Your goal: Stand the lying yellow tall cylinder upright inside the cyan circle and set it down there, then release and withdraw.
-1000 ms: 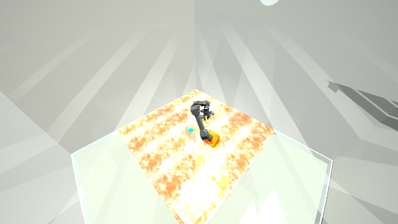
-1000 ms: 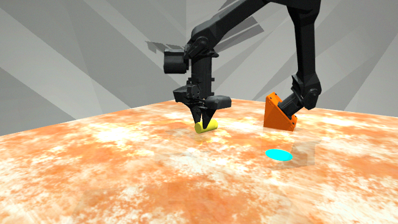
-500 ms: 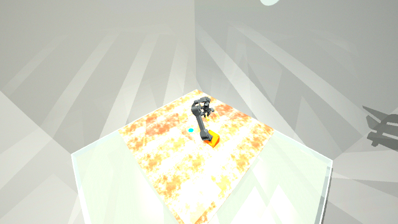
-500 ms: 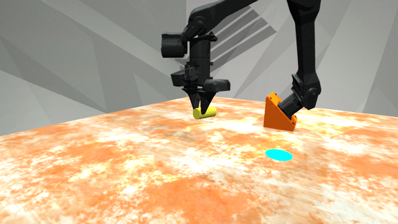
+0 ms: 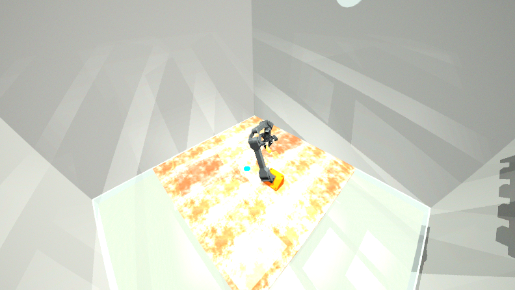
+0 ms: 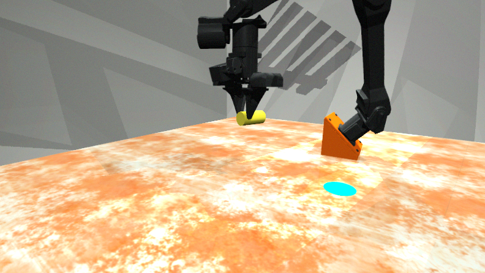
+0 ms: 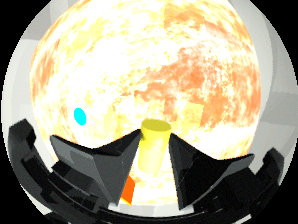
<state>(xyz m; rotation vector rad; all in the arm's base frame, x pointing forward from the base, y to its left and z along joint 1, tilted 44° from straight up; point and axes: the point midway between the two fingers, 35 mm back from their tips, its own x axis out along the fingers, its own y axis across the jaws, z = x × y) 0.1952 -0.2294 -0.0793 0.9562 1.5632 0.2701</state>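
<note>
My gripper tip is now 23 cm to the right of the cyan circle, 11 cm above it and 5 cm short of it. The rest, counted from my gripper tip: yellow tall cylinder: 2 cm behind, 1 cm to the left.
</note>
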